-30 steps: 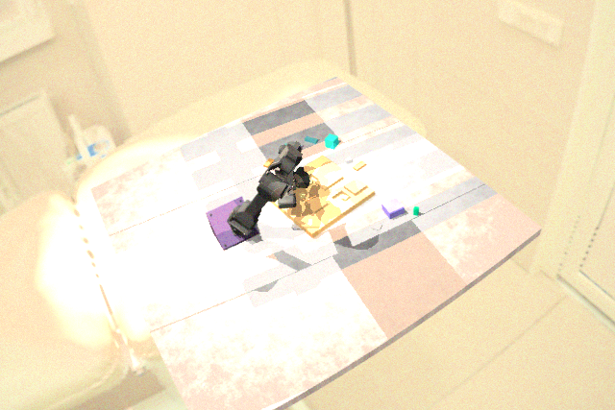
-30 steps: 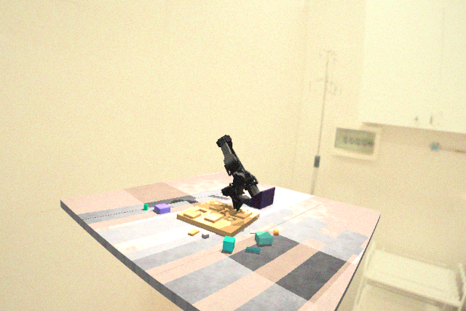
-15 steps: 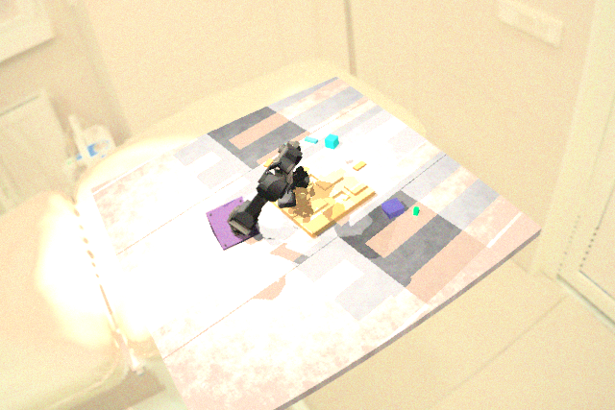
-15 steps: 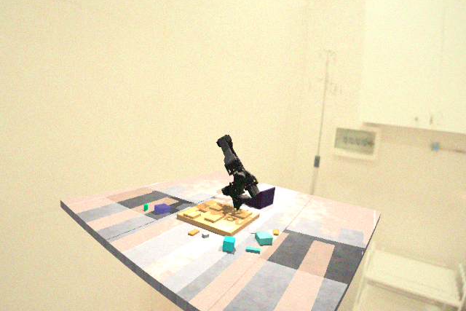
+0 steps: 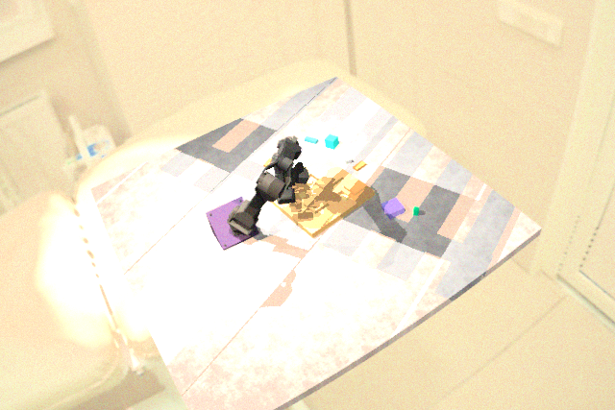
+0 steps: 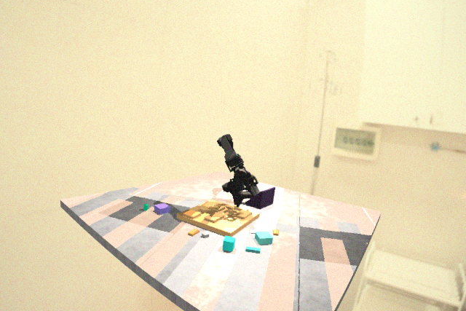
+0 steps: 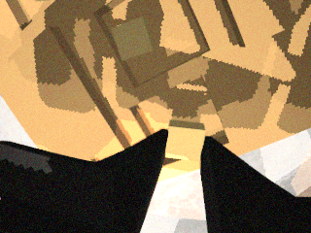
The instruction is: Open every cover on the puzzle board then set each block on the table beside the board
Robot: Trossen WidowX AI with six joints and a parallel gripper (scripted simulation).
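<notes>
My gripper tip is now 15 cm short of the teal block, 27 cm to the right of it and 2 cm above it. Round my gripper tip: purple block: 30 cm ahead, 23 cm to the right, 2 cm below; cyan cube: 31 cm ahead, 22 cm to the left, 2 cm below; small grey piece: 31 cm ahead, 9 cm to the left, 3 cm below.
</notes>
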